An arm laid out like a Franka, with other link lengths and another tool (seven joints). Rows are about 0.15 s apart.
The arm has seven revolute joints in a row. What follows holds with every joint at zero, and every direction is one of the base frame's.
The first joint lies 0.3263 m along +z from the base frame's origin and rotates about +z.
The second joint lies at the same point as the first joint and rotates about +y.
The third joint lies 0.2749 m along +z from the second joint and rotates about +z.
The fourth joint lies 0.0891 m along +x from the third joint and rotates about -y.
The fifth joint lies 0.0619 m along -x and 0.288 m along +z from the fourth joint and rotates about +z.
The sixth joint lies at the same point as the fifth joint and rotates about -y.
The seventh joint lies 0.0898 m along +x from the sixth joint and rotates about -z.
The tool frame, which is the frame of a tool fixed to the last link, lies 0.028 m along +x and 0.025 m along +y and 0.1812 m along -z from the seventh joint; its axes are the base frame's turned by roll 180, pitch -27.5 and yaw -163.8 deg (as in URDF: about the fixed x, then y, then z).
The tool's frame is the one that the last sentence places.
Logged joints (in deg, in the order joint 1, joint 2, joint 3, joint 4, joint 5, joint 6, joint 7), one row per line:
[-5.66 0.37 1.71 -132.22 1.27 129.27 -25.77]
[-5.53 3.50 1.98 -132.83 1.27 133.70 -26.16]
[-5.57 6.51 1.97 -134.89 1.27 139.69 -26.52]
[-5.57 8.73 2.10 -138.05 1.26 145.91 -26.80]
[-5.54 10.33 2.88 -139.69 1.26 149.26 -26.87]
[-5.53 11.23 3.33 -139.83 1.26 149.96 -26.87]
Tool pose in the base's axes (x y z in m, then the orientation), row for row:
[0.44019 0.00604 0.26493 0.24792 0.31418 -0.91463 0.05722]
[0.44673 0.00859 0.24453 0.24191 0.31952 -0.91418 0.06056]
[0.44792 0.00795 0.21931 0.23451 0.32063 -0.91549 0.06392]
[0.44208 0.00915 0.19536 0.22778 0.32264 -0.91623 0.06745]
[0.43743 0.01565 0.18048 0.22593 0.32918 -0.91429 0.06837]
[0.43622 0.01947 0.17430 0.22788 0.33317 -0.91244 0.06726]
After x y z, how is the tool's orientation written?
As a quaternion, w x y z.
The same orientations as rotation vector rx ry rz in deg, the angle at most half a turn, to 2 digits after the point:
[49.06 -142.83 8.94]
[50.05 -143.21 9.49]
[50.42 -143.97 10.05]
[50.92 -144.60 10.64]
[52.00 -144.43 10.80]
[52.58 -143.99 10.61]

